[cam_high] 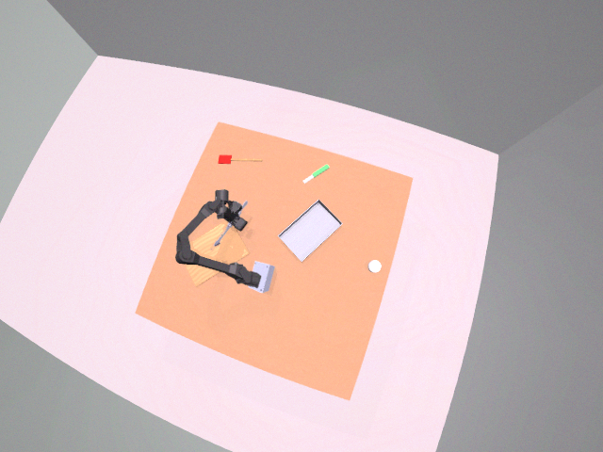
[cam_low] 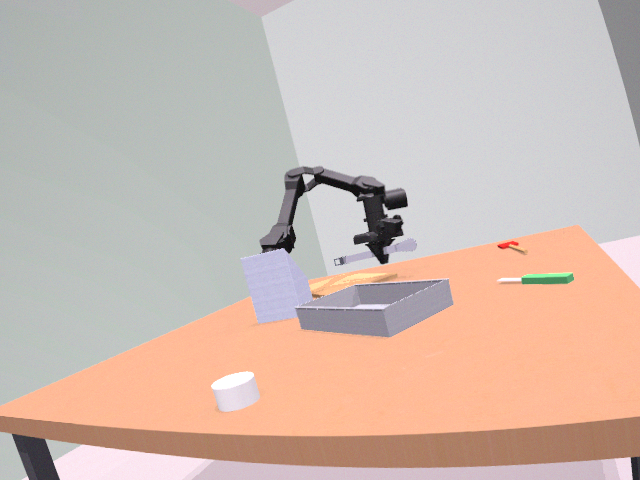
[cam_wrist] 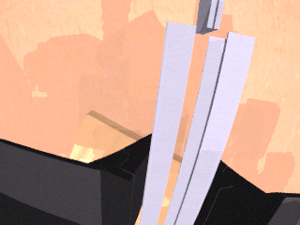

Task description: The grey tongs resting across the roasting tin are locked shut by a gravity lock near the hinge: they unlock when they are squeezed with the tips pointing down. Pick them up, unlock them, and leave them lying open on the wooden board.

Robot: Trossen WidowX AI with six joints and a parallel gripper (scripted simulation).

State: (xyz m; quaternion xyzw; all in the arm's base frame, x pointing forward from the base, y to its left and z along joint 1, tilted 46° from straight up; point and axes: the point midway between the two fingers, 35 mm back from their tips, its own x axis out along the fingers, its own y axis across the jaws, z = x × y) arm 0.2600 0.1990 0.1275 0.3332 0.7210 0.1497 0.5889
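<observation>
My gripper tip is now 20 cm past the wooden board, 9 cm to the right of it and 5 cm above it. The rest, counted from my gripper tip: white cylinder 79 cm to the right, 4 cm below, 2 cm behind; then grey roasting tin 40 cm to the right, 7 cm ahead, 3 cm below.
</observation>
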